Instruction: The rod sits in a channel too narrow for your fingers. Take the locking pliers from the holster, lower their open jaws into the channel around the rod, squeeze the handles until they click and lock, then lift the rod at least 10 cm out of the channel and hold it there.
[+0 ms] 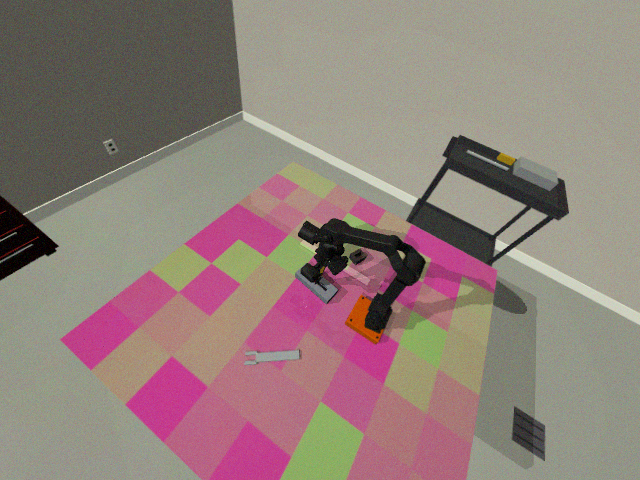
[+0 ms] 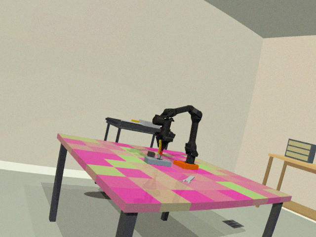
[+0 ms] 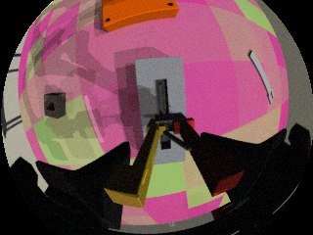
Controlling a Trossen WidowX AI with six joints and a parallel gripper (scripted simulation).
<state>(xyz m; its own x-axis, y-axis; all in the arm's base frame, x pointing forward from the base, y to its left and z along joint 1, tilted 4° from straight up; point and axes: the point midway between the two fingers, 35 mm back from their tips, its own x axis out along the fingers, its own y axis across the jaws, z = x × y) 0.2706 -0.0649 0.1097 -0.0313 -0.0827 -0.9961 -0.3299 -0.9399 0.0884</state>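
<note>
Right now the grey channel block is 90 mm below my gripper tip and 10 mm to the left of it. The rest, counted from my gripper tip: grey rod 100 mm below, 10 mm to the left; then grey holster 210 mm to the right, 120 mm behind, 100 mm below; then yellow handle 10 mm to the right, 10 mm behind.
</note>
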